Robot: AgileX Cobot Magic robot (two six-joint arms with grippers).
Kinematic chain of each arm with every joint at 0, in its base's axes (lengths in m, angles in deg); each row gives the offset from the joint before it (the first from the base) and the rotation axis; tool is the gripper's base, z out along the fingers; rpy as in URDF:
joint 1: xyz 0 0 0.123 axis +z
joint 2: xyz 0 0 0 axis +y
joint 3: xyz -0.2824 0 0.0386 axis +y
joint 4: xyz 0.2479 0 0.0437 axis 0.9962 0 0.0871
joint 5: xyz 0 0 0 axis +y
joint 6: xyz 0.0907 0 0.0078 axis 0.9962 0 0.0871
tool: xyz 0 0 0 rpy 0 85 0
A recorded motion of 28 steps. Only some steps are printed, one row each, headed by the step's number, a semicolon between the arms.
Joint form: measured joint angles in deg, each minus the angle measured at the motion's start. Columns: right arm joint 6, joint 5, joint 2, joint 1, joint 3, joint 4; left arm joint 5, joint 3, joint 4, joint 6, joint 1, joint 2.
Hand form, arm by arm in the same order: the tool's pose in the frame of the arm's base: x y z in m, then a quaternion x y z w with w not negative. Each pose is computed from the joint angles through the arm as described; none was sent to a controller.
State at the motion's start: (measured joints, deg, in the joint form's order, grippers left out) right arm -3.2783 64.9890 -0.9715 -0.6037 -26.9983 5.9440; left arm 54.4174 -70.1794 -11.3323 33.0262 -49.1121 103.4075
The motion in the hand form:
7: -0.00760 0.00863 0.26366 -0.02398 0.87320 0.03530 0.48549; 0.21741 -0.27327 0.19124 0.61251 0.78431 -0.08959 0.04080
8: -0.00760 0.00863 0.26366 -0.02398 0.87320 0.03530 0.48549; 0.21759 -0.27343 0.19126 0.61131 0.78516 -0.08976 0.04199
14: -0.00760 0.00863 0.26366 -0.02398 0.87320 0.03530 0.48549; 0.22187 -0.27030 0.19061 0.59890 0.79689 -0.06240 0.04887
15: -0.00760 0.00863 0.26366 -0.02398 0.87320 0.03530 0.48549; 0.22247 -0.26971 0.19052 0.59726 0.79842 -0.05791 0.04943
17: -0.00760 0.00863 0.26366 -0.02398 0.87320 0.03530 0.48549; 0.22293 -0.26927 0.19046 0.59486 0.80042 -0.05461 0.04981
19: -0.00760 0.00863 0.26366 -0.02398 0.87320 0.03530 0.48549; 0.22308 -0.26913 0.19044 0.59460 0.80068 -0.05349 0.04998
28: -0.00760 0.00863 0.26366 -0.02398 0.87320 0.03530 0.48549; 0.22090 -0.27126 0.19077 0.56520 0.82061 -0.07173 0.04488
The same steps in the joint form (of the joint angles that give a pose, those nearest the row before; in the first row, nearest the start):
7: 0.00 0.00 0.00 0.00 0.00 0.00; -0.27 0.00 0.00 0.00 0.00 1.52
8: 0.00 0.00 0.00 0.00 0.00 0.00; -0.42 0.00 0.00 -0.16 0.00 1.52
14: 0.00 0.00 0.00 0.00 0.00 0.00; -0.97 0.00 4.11 -4.32 0.00 1.52
15: 0.00 0.00 0.00 0.00 0.00 0.00; -0.97 0.00 4.77 -4.94 0.00 1.52
17: 0.00 0.00 0.00 0.00 0.00 0.00; -0.97 0.00 5.27 -5.58 0.00 1.52
19: 0.00 0.00 0.00 0.00 0.00 0.00; -0.97 0.00 5.44 -5.71 0.00 1.52
28: 0.00 0.00 0.00 0.00 0.00 0.00; -0.96 0.00 3.04 -8.48 0.00 1.52

